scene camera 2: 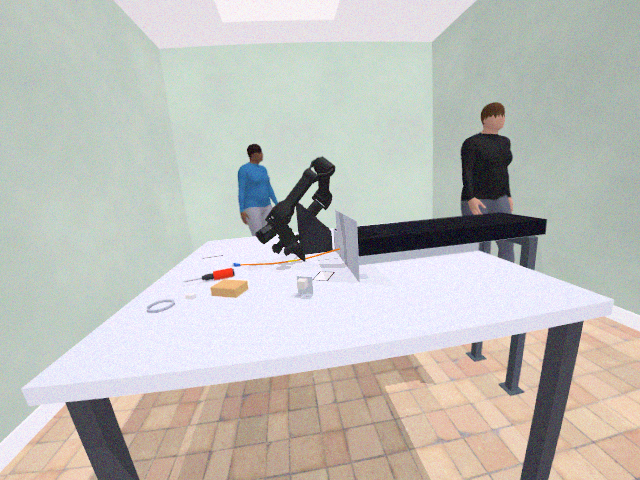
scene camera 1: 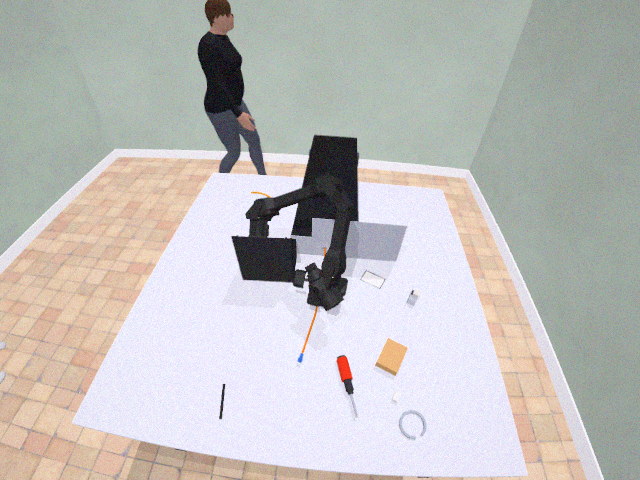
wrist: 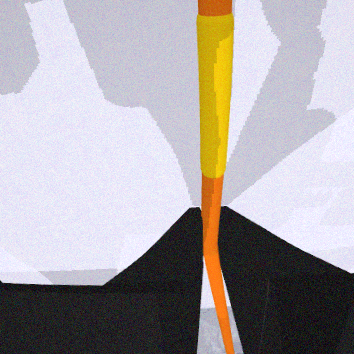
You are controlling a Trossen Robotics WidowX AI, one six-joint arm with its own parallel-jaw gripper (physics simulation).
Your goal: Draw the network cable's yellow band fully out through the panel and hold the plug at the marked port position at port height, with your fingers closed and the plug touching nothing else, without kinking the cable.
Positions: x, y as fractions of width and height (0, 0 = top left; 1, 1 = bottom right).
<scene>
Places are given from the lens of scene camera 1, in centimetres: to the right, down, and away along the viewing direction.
orange-tan block (scene camera 1: 0.61, 0.74): 23, 36, 87
</scene>
